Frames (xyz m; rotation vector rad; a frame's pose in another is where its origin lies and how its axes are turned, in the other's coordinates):
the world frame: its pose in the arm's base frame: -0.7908 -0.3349 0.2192 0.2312 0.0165 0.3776
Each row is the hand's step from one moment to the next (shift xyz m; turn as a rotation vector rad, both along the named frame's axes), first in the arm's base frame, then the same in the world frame.
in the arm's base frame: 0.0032 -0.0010 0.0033 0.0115 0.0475 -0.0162
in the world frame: 0.0027 -0.0013 0.0036 0.0277 0.0351 -0.0256
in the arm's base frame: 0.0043 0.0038 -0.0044 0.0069 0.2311 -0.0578
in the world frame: 0.0053 0.0009 -0.0049 0.0897 0.1932 -0.1069
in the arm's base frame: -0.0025 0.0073 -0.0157 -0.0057 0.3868 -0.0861
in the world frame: -0.0001 0.0039 -0.0170 0.1344 0.3320 -0.1695
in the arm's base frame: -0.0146 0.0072 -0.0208 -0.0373 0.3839 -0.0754
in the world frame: -0.0115 0.0071 -0.0227 0.1043 0.3433 -0.1603
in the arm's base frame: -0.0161 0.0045 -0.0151 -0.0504 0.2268 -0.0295
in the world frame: -0.0137 0.0065 -0.0166 0.0356 0.2166 -0.0817
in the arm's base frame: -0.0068 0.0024 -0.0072 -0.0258 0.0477 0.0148
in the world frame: -0.0056 0.0030 -0.0079 -0.0061 0.0558 0.0024
